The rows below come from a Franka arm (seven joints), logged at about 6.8 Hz.
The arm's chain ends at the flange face. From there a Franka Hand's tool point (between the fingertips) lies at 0.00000 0.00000 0.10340 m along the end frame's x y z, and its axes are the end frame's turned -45 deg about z.
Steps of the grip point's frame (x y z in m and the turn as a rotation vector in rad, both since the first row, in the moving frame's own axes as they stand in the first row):
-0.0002, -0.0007, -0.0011, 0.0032, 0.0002, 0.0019
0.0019, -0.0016, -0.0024, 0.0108, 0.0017, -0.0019
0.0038, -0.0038, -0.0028, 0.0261, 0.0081, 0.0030
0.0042, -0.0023, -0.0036, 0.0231, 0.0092, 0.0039
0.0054, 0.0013, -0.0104, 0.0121, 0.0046, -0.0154
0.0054, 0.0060, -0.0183, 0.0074, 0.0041, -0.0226
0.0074, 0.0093, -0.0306, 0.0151, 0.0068, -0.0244
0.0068, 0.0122, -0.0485, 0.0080, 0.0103, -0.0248
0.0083, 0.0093, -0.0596, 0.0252, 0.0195, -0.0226
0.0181, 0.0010, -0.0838, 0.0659, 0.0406, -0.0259
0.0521, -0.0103, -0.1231, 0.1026, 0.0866, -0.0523
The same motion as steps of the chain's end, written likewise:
-0.0004, -0.0001, -0.0011, 0.0024, -0.0021, 0.0019
0.0009, -0.0016, -0.0024, 0.0088, -0.0064, -0.0019
0.0013, -0.0029, -0.0028, 0.0242, -0.0127, 0.0030
0.0024, -0.0022, -0.0036, 0.0228, -0.0098, 0.0039
0.0053, -0.0017, -0.0104, 0.0118, -0.0053, -0.0154
0.0083, 0.0013, -0.0183, 0.0081, -0.0023, -0.0226
0.0124, 0.0029, -0.0306, 0.0155, -0.0059, -0.0244
0.0133, 0.0052, -0.0485, 0.0129, 0.0016, -0.0248
0.0129, 0.0040, -0.0595, 0.0316, -0.0040, -0.0226
0.0155, -0.0043, -0.0835, 0.0753, -0.0179, -0.0259
0.0311, -0.0304, -0.1222, 0.1338, -0.0113, -0.0523

